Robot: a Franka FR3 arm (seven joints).
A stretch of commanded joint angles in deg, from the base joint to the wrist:
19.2 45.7 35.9 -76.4 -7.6 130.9 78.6
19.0 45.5 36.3 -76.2 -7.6 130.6 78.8
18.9 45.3 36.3 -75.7 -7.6 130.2 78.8
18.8 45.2 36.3 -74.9 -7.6 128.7 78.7
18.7 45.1 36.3 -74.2 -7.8 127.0 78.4
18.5 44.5 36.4 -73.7 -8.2 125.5 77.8
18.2 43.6 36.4 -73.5 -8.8 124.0 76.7
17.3 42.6 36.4 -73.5 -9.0 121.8 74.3
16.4 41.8 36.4 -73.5 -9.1 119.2 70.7
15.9 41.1 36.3 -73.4 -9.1 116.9 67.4
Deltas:
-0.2 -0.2 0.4 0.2 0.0 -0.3 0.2
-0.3 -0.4 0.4 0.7 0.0 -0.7 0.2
-0.4 -0.5 0.4 1.5 0.0 -2.2 0.1
-0.5 -0.6 0.4 2.2 -0.2 -3.9 -0.2
-0.7 -1.2 0.5 2.7 -0.6 -5.4 -0.8
-1.0 -2.1 0.5 2.9 -1.2 -6.9 -1.9
-1.9 -3.1 0.5 2.9 -1.4 -9.1 -4.3
-2.8 -3.9 0.5 2.9 -1.5 -11.7 -7.9
-3.3 -4.6 0.4 3.0 -1.5 -14.0 -11.2

